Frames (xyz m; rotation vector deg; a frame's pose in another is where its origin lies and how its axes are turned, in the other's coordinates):
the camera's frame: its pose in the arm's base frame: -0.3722 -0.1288 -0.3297 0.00 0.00 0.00
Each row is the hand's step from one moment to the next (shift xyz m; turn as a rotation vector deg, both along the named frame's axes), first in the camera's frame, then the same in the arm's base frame.
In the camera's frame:
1: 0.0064 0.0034 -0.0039 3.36 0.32 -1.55
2: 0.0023 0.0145 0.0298 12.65 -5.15 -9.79
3: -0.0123 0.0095 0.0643 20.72 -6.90 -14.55
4: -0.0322 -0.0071 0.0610 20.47 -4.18 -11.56
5: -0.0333 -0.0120 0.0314 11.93 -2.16 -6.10
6: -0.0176 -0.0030 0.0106 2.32 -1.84 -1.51
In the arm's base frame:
1: 0.0064 0.0034 -0.0039 3.36 0.32 -1.55
2: 0.0023 0.0145 0.0298 12.65 -5.15 -9.79
3: -0.0123 0.0095 0.0643 20.72 -6.90 -14.55
4: -0.0322 -0.0071 0.0610 20.47 -4.18 -11.56
5: -0.0333 -0.0120 0.0314 11.93 -2.16 -6.10
6: -0.0176 -0.0030 0.0106 2.32 -1.84 -1.51

